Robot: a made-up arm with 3 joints. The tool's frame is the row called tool. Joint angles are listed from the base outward. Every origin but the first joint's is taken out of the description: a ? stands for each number. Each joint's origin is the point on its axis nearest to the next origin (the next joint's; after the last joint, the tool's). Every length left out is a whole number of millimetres.
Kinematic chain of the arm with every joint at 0, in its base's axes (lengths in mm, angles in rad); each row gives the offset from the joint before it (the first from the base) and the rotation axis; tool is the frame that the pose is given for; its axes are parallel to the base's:
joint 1: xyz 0 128 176 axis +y
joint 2: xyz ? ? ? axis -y
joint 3: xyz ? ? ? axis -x
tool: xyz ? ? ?
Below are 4 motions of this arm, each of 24 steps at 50 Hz.
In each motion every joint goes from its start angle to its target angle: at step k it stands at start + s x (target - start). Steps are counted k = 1, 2, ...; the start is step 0. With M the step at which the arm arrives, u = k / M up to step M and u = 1 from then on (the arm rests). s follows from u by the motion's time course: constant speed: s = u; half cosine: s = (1 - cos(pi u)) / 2; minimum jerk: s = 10 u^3 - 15 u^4 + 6 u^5.
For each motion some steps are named. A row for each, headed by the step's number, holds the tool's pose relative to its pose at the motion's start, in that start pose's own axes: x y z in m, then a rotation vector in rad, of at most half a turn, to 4 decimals.
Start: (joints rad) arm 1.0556 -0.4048 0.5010
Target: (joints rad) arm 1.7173 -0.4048 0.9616
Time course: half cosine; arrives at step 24
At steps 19, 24:
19: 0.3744 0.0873 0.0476 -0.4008 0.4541 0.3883
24: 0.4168 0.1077 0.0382 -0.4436 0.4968 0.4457

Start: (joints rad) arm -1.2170 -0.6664 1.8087
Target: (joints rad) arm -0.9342 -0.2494 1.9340
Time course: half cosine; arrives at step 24
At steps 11, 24:
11: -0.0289 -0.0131 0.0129 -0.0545 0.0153 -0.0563
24: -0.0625 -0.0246 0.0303 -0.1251 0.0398 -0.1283

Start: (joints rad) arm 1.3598 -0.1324 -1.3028
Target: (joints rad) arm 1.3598 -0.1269 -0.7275
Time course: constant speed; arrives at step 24
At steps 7, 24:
7: -0.0001 0.0133 0.0512 -0.1678 -0.0006 0.0015
24: -0.0008 0.0792 0.1608 -0.5753 -0.0029 0.0047

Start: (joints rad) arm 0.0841 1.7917 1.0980
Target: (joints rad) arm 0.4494 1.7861 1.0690
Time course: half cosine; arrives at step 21
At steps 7, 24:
7: 0.0598 0.0163 -0.0108 0.0072 0.0425 0.0824
24: 0.2246 0.0937 -0.0577 0.0287 0.1737 0.3277

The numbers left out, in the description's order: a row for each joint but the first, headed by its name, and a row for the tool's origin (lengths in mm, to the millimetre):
joint 2: -72 0 105
joint 3: 56 0 307
tool: 0 -311 53

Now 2 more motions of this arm.
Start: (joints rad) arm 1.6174 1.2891 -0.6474
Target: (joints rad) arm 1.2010 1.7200 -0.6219
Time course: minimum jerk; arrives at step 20
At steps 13, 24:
13: -0.1471 0.0133 0.0222 -0.0188 -0.5207 0.3858
24: -0.1922 0.0070 0.0152 -0.0240 -0.6823 0.5024

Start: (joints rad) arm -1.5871 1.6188 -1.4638
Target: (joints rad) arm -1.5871 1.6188 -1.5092
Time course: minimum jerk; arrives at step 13
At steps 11, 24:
11: 0.0000 -0.0020 -0.0138 0.0441 0.0000 0.0000
24: 0.0000 -0.0021 -0.0142 0.0454 0.0000 0.0000

